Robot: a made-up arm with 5 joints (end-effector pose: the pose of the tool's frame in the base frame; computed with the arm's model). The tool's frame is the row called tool.
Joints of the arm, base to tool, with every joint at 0 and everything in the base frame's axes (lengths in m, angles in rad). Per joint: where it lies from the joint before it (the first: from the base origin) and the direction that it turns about. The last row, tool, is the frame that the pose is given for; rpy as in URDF.
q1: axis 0 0 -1 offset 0.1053 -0.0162 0.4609
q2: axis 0 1 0 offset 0.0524 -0.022 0.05
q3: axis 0 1 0 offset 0.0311 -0.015 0.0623
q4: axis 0 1 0 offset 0.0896 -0.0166 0.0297
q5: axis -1 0 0 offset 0.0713 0.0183 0.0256
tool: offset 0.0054 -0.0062 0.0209 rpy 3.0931 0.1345 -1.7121
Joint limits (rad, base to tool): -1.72..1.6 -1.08..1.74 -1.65..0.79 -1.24..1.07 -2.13..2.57
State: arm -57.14 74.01 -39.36 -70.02 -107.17
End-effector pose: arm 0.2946 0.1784 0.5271 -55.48 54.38 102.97
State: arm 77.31 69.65 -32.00 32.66 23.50
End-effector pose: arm 0.1352 -0.2975 0.4159 107.74 -12.81 -155.14
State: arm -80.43 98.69 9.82 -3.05 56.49
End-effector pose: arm 0.1478 0.1078 0.2911 78.16 3.66 39.53
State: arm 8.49 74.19 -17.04 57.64 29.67
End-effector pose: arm 0.3033 -0.0764 0.3495 65.41 1.61 -75.30
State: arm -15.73 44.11 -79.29 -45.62 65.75
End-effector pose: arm 0.2520 0.0056 0.6920 -96.55 0.20 -132.59
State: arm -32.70 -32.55 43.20 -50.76 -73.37
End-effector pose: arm 0.2883 0.0334 0.6618 -104.14 56.95 16.48
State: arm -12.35 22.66 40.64 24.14 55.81
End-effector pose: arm 0.3226 0.0094 0.4150 90.05 -9.92 -29.89
